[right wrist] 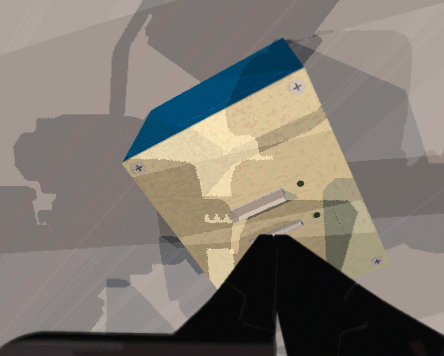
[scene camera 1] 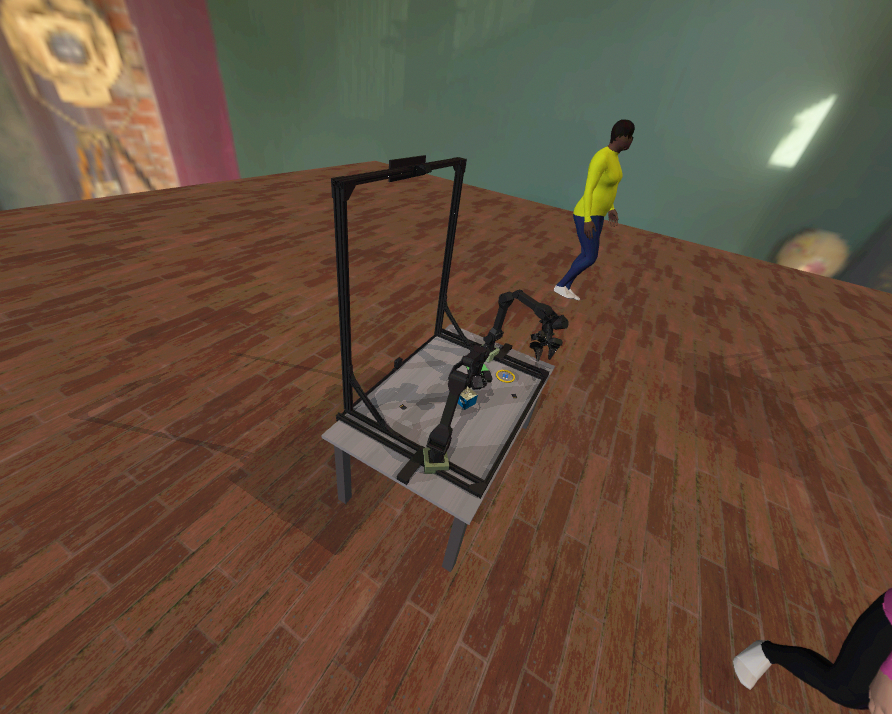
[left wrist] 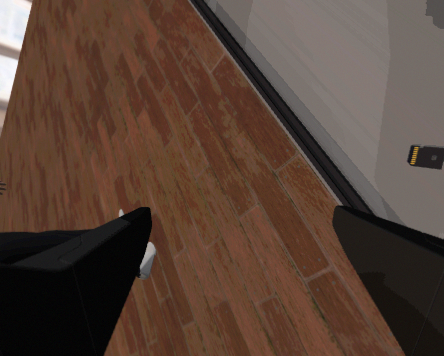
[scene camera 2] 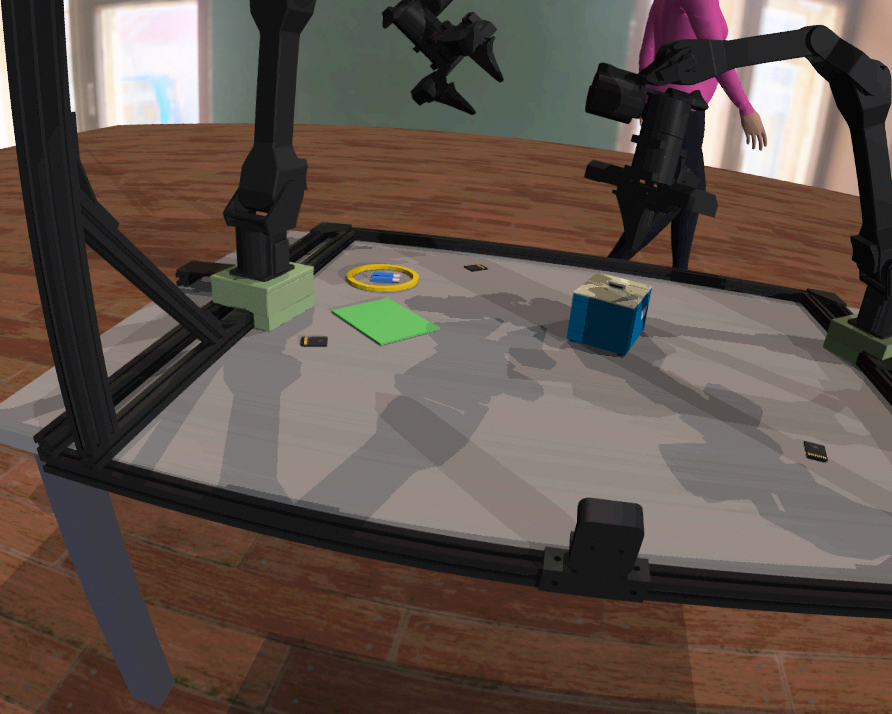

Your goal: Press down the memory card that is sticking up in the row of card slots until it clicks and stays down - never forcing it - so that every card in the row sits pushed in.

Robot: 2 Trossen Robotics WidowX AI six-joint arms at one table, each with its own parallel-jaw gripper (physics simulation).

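Frame: origin at the left arm's base, x ahead, y left, z up, level; metres.
Seen in the pictures: left gripper, fingertip midpoint: (scene camera 1: 543, 360) (left wrist: 242, 215) (scene camera 2: 488, 97); right gripper, fingertip midpoint: (right wrist: 272, 249) (scene camera 1: 469, 387) (scene camera 2: 631, 249); left arm's base, origin of the base link: (scene camera 2: 262, 270); right arm's base, origin of the base link: (scene camera 1: 436, 456) (scene camera 2: 872, 328).
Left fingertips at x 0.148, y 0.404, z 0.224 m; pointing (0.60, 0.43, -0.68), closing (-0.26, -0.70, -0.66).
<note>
Offsets run from my left fingertips to a thing's top centre. "spot": to the spot under its first point. Level surfaces: height alone.
A blue box {dy -0.234, dx +0.281, dz -0.215 m} (scene camera 1: 467, 400) (scene camera 2: 604, 320) with a cream top {dz -0.214 m} (scene camera 2: 595, 292) (right wrist: 285, 145) stands on the table. In the right wrist view, a card {dy -0.225, dx +0.281, dz -0.208 m} (right wrist: 259, 205) sticks up from the upper slot. A lower card edge {spot: dy -0.243, dx +0.287, dz -0.212 m} (right wrist: 290, 227) shows as a thinner strip, partly hidden by the fingertips. My right gripper (scene camera 2: 618, 255) (right wrist: 272, 249) is shut and empty. Its tips hang a little above the box top and overlap the lower slot in the right wrist view. My left gripper (scene camera 1: 545, 358) (scene camera 2: 487, 96) (left wrist: 242, 215) is open and empty, high beyond the table's far edge in scene camera 2.
Loose memory cards {dy -0.450, dx -0.031, dz -0.279 m} (scene camera 2: 313, 341) {dy -0.076, dx +0.030, dz -0.279 m} (scene camera 2: 476, 267) {dy -0.405, dx +0.553, dz -0.279 m} (scene camera 2: 816, 451) lie on the table; one card {spot: dy -0.077, dx +0.029, dz -0.279 m} (left wrist: 426, 157) shows in the left wrist view. A green sheet {dy -0.349, dx +0.010, dz -0.278 m} (scene camera 2: 384, 320) lies near a yellow ring {dy -0.209, dx -0.072, dz -0.275 m} (scene camera 2: 382, 288) around blue pieces {spot: dy -0.214, dx -0.066, dz -0.274 m} (scene camera 2: 384, 276). A black block (scene camera 2: 607, 536) stands on the near rail.
</note>
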